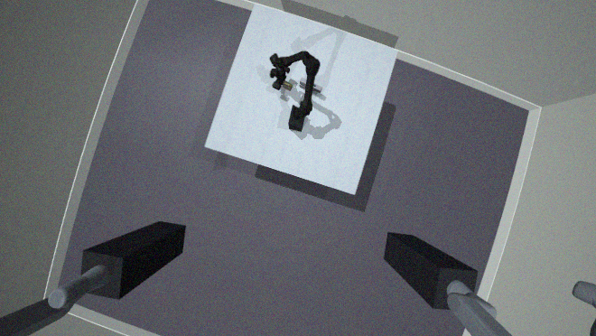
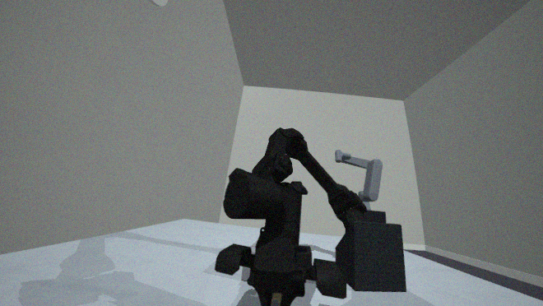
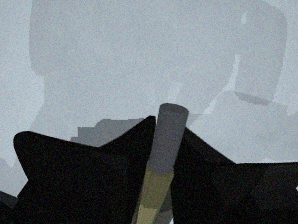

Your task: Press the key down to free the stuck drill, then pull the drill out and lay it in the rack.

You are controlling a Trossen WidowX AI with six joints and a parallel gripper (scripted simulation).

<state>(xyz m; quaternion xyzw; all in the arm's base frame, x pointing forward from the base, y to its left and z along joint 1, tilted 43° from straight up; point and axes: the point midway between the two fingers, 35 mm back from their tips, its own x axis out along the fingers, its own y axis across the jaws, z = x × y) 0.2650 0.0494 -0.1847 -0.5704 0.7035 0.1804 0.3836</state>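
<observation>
My gripper tip is 40 mm to the left of the drill, 40 mm below it and 10 mm past it. Also, from my gripper tip: dark key 260 mm to the right, 40 mm above, 10 mm behind; then olive rack 50 mm to the right, 20 mm behind, 10 mm above; then long grey block 230 mm to the right, 40 mm above.
</observation>
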